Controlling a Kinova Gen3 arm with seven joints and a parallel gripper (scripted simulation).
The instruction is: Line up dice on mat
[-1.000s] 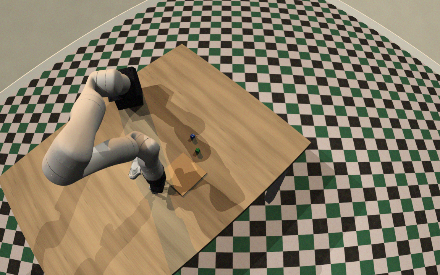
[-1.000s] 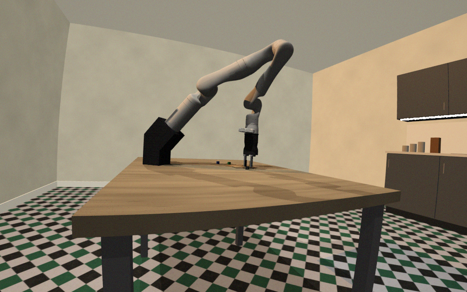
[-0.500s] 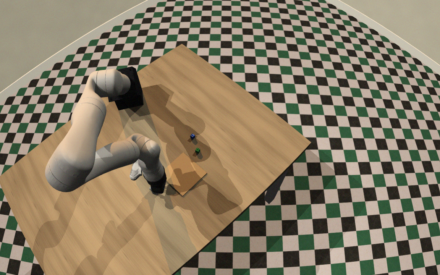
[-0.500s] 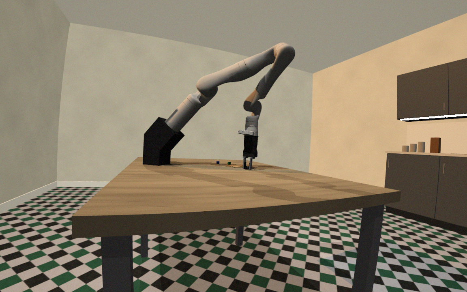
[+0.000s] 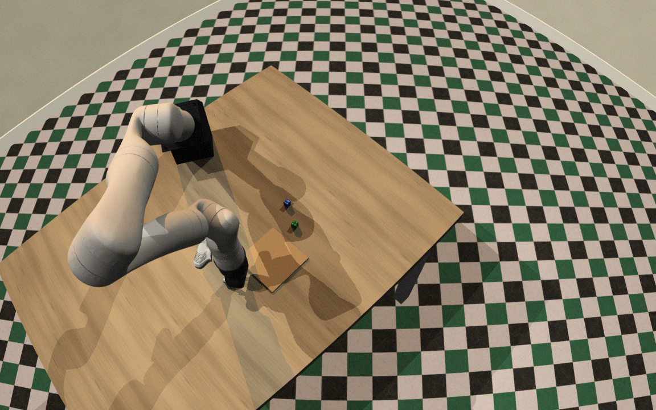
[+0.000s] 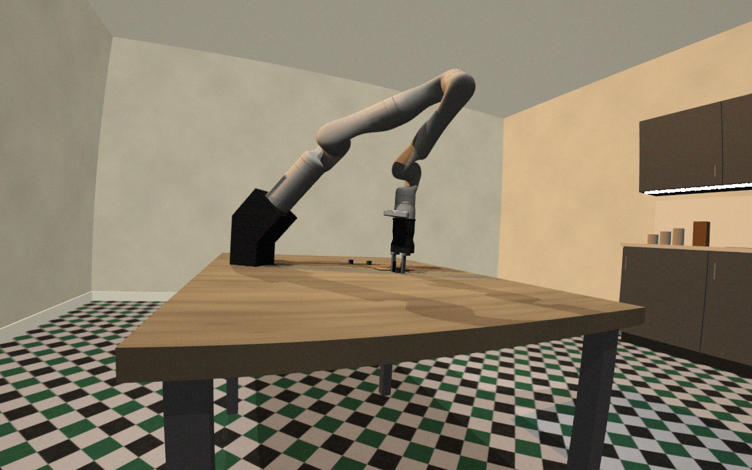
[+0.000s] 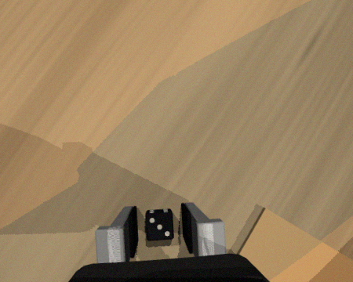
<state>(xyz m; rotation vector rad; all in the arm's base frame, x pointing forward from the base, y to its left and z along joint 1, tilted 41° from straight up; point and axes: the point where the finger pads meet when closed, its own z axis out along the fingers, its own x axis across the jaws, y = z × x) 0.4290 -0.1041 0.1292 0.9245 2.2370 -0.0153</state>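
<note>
Right now my hand is 1 cm above the black die. The rest, counted from my hand: green die (24 cm to the left, 2 cm behind, 1 cm below); blue die (27 cm to the left, 9 cm behind, 1 cm below); orange mat (13 cm to the left, 2 cm below, 2 cm ahead).
</note>
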